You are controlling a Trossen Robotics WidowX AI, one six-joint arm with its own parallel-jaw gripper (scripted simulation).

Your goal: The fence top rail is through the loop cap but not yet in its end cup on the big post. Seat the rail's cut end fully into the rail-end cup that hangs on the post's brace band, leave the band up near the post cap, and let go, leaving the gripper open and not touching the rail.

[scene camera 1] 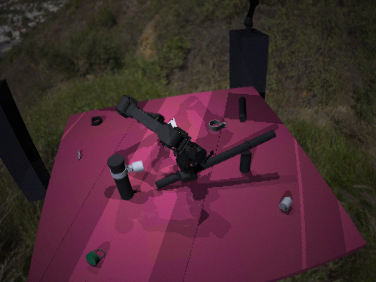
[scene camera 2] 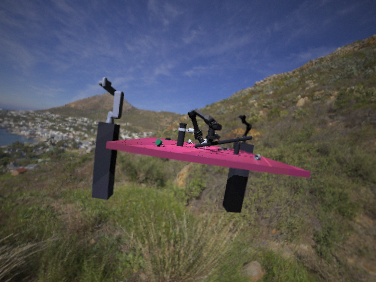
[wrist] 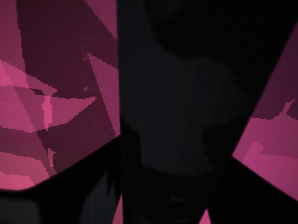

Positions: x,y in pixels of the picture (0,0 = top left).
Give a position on a dark top rail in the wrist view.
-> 188,84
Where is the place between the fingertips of my gripper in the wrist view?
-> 165,144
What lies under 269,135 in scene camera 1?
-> A dark top rail.
